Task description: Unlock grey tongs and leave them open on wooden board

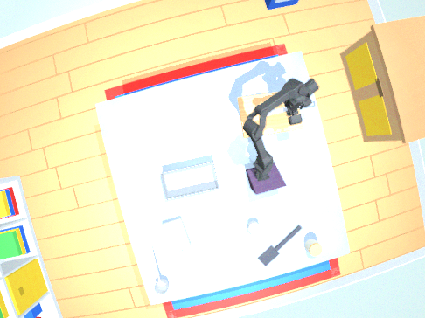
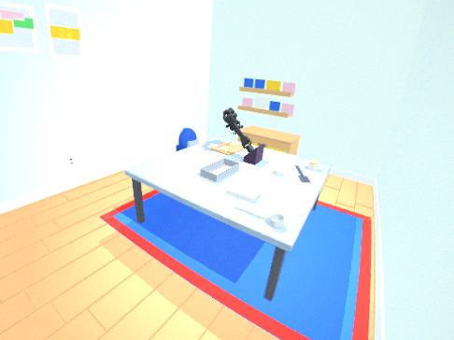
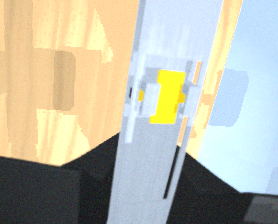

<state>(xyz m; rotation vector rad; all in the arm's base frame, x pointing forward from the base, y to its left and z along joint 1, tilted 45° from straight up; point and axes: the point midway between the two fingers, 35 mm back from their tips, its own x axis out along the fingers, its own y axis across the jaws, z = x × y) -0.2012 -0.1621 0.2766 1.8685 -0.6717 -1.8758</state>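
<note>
Right now my gripper tip is 4 cm below the yellow lock piece and 3 cm past it. Also, from my gripper tip: roasting tin: 60 cm ahead, 24 cm to the left, 12 cm below; then dark spatula: 77 cm to the left, 18 cm ahead, 14 cm below; then wooden board: 14 cm below, 5 cm ahead, 2 cm to the right.
</note>
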